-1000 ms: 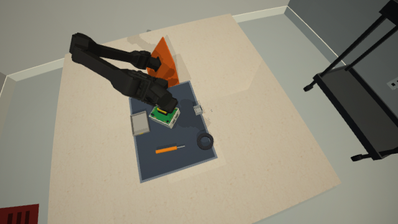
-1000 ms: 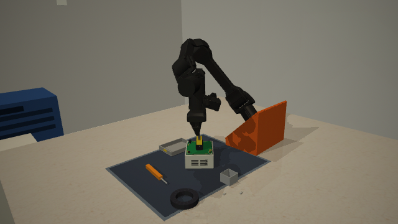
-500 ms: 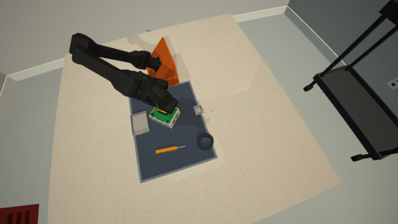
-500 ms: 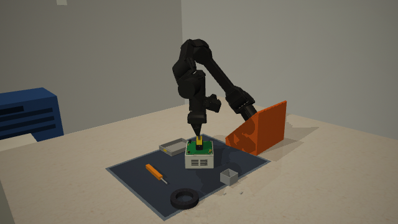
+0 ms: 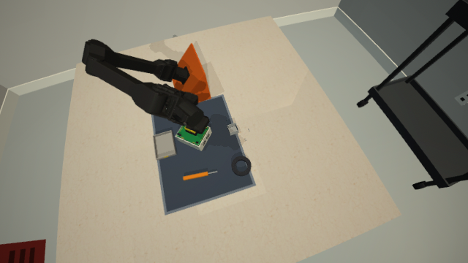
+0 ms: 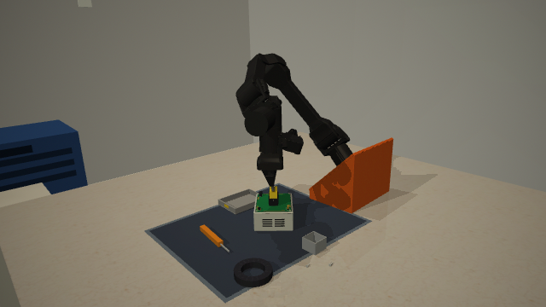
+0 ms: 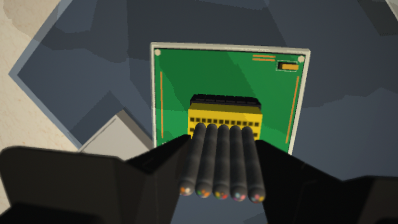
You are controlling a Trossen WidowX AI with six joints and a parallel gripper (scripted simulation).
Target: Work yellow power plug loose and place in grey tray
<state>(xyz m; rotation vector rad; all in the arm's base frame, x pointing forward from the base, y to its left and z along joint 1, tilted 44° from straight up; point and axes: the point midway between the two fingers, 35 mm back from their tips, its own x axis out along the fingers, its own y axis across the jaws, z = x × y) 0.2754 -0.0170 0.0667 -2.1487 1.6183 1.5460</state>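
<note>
My gripper tip is 20 mm above the yellow power plug. Round my gripper tip: dark mat: 50 mm ahead, 110 mm below.
</note>
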